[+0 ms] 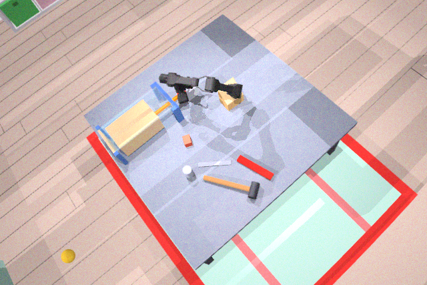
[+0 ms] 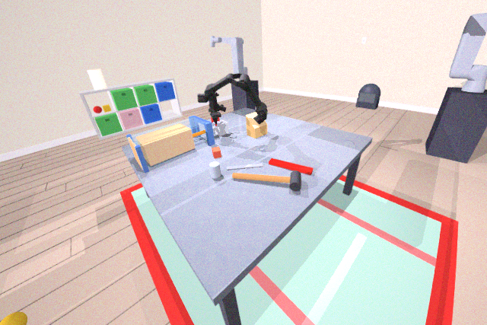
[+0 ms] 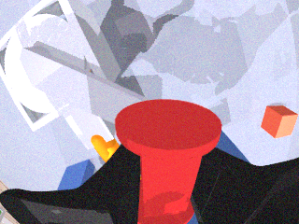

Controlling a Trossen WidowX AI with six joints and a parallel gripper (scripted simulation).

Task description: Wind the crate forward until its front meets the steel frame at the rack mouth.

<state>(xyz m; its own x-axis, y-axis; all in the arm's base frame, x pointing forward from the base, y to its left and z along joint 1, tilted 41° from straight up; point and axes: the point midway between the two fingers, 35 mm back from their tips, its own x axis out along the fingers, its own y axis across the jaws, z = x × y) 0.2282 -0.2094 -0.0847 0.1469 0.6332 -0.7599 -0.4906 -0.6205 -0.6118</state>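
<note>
Right now the white crank handle is 30 mm behind my gripper tip, 20 mm to the right of it and 10 mm below it. From my gripper tip the other things lie so: white bar 430 mm to the left, 170 mm ahead, 120 mm below; then red knob 20 mm above; then white winch 100 mm behind, 80 mm below, 60 mm to the right.
</note>
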